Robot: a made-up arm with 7 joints. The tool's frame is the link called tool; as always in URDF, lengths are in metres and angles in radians.
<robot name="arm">
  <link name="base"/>
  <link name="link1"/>
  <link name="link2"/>
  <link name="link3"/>
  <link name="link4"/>
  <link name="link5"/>
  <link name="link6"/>
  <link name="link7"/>
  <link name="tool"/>
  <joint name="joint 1" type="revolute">
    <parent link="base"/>
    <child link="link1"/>
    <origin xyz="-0.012 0.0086 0.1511" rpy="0 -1.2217 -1.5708"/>
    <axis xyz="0 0 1"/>
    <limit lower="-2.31" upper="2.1"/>
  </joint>
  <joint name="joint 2" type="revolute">
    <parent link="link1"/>
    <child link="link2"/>
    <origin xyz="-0.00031 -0.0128 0.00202" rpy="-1.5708 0 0"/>
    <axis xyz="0 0 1"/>
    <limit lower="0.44" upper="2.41"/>
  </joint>
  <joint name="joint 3" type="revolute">
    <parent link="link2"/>
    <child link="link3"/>
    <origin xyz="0.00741 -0.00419 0.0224" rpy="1.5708 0 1.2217"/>
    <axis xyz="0 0 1"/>
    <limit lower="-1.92" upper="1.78"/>
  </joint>
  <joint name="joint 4" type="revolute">
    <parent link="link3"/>
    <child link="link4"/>
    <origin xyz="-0.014 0.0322 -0.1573" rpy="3.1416 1.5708 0"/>
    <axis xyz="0 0 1"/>
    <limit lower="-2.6" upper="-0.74"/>
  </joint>
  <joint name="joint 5" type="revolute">
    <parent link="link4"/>
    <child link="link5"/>
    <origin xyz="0.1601 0.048 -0.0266" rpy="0 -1.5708 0"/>
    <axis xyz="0 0 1"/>
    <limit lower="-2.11" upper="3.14"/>
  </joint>
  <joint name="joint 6" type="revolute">
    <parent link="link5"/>
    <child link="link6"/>
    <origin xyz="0.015 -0.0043 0.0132" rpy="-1.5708 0 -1.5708"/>
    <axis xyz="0 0 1"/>
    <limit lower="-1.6" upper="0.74"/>
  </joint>
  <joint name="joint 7" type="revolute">
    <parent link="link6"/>
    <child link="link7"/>
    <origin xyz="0.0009 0.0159 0.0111" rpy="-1.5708 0 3.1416"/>
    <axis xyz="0 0 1"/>
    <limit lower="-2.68" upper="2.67"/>
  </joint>
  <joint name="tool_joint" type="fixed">
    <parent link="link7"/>
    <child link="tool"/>
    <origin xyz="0.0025 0.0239 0.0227" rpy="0 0 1.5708"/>
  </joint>
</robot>
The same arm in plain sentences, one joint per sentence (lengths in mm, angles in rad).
The arm has seven revolute joints in a row. What follows holds with every joint at zero, and every direction is one of the base frame's. Joint 1 is mounted 12 mm along -x and 8.6 mm along +y and 151.1 mm along +z from the base frame's origin and rotates about the direction (0, 0.9397, 0.342), from -2.31 to 2.1 rad. Joint 2 is mounted 12.8 mm along -x and 2 mm along +y and 0.4 mm along +z from joint 1 and rotates about +x, from 0.44 to 2.41 rad. Joint 3 is mounted 22.4 mm along +x and 1.4 mm along +y and 8.4 mm along +z from joint 2 and rotates about +z, from -1.92 to 1.78 rad. Joint 4 is mounted 32.2 mm along +x and 14 mm along +y and 157.3 mm along -z from joint 3 and rotates about +y, from -2.6 to -0.74 rad. Joint 5 is mounted 48 mm along -x and 26.6 mm along -y and 160.1 mm along -z from joint 4 and rotates about +z, from -2.11 to 3.14 rad. Joint 6 is mounted 4.3 mm along +x and 15 mm along +y and 13.2 mm along +z from joint 5 and rotates about +y, from -1.6 to 0.74 rad. Joint 7 is mounted 0.9 mm along +x and 11.1 mm along +y and 15.9 mm along -z from joint 6 and rotates about +z, from -2.68 to 2.67 rad. The tool frame, which is the frame that the pose is given for, is mounted 2.5 mm along -x and 23.9 mm along -y and 22.7 mm along +z from joint 7; its axes are the base frame's turned by roll 0, pitch 0 and yaw -1.5708 rad (as in URDF: about the fixed x, then y, then z).
